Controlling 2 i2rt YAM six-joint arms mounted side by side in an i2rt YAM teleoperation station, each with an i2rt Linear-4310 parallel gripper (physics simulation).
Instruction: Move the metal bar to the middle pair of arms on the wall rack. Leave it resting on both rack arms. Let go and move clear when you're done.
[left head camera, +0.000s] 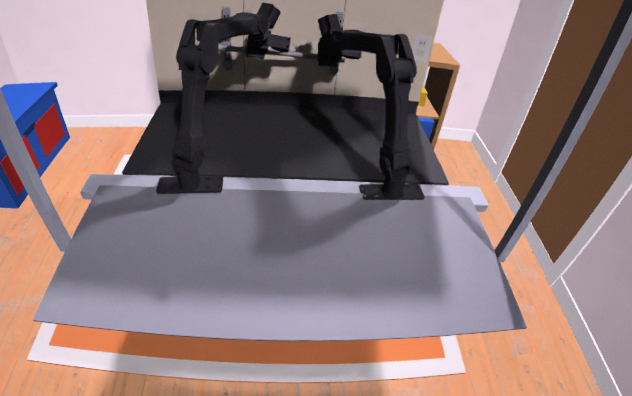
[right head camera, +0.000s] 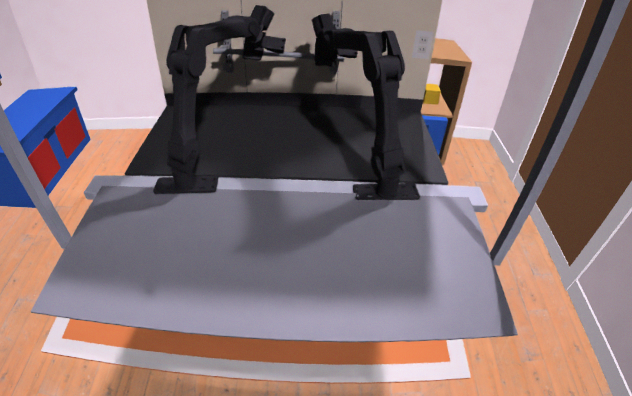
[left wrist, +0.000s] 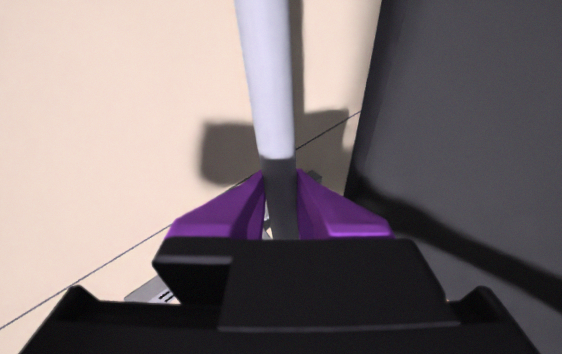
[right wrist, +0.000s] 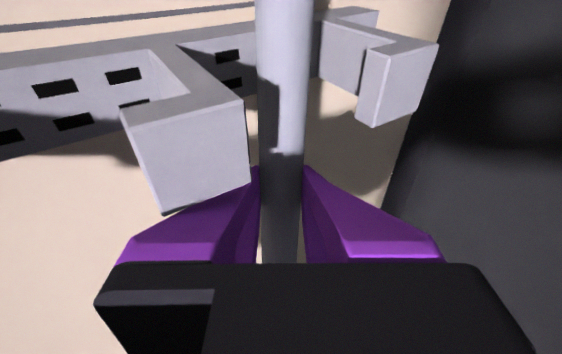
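The grey metal bar (left head camera: 297, 54) (right head camera: 299, 55) (left wrist: 270, 85) (right wrist: 287, 50) is held nearly level in front of the wall rack. My left gripper (left head camera: 257, 50) (right head camera: 254, 50) (left wrist: 280, 176) is shut on it, and my right gripper (left head camera: 329, 56) (right head camera: 326, 54) (right wrist: 280, 176) is shut on it nearer its right end. The rack's right upright (left head camera: 340, 19) (right head camera: 336, 19) (right wrist: 91, 65) carries an upper arm (right wrist: 200, 150) and a lower arm (right wrist: 400, 80); in the right wrist view the bar crosses between them. Contact with an arm cannot be told. The left upright (left head camera: 226, 12) (right head camera: 224, 15) is partly hidden.
A black surface (left head camera: 280, 135) (right head camera: 280, 135) lies below the rack, and a grey table (left head camera: 300, 300) (right head camera: 300, 300) lies in front of the arm bases. A wooden shelf (left head camera: 454, 75) (right head camera: 466, 75) stands at the right, a blue cabinet (left head camera: 30, 97) (right head camera: 45, 102) at the left.
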